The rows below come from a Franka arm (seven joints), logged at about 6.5 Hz.
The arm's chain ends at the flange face. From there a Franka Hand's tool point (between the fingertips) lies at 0.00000 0.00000 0.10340 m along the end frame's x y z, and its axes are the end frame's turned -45 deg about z.
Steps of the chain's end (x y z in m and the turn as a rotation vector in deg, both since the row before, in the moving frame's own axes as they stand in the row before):
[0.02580 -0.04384 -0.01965 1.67 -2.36 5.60]
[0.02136 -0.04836 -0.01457 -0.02 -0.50 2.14]
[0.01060 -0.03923 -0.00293 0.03 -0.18 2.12]
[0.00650 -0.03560 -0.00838 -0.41 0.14 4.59]
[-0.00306 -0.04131 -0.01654 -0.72 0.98 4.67]
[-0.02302 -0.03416 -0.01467 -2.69 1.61 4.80]
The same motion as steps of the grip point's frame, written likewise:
[0.04862 -0.01793 -0.01978 2.85 -0.49 5.60]
[0.04865 -0.01972 -0.01457 0.34 -0.37 2.14]
[0.03505 -0.02052 -0.00293 0.15 -0.11 2.12]
[0.02940 -0.01989 -0.00838 -0.39 -0.19 4.59]
[0.02729 -0.02919 -0.01656 -1.20 0.18 4.67]
[0.00627 -0.03501 -0.01482 -3.04 -0.76 4.80]

